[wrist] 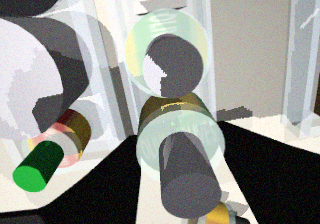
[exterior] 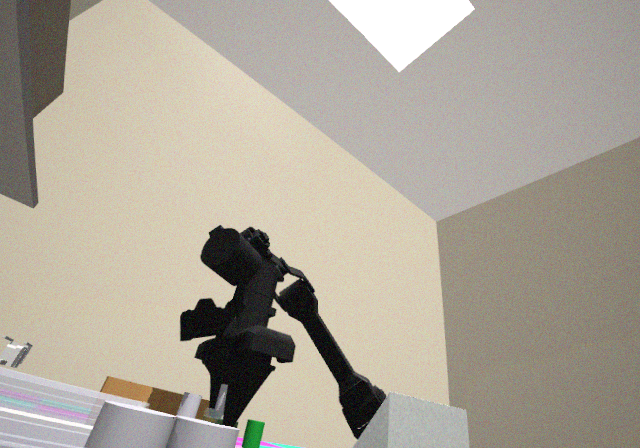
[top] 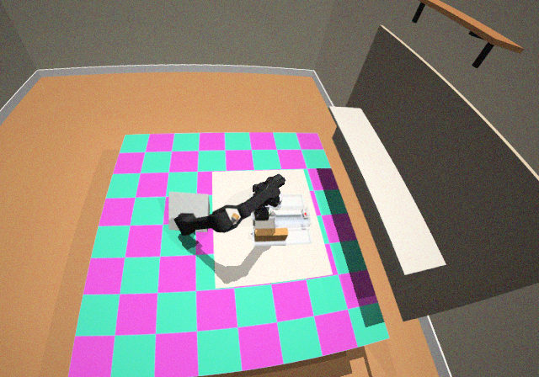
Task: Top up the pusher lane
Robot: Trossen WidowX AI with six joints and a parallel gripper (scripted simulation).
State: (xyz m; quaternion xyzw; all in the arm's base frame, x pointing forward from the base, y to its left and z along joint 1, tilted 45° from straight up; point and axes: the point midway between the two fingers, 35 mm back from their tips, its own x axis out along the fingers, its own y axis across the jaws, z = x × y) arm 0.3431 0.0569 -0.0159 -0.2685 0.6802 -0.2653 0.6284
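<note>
My gripper tip is 140 mm short of the clear lane rack, 30 mm above it and 20 mm to the left of it.
</note>
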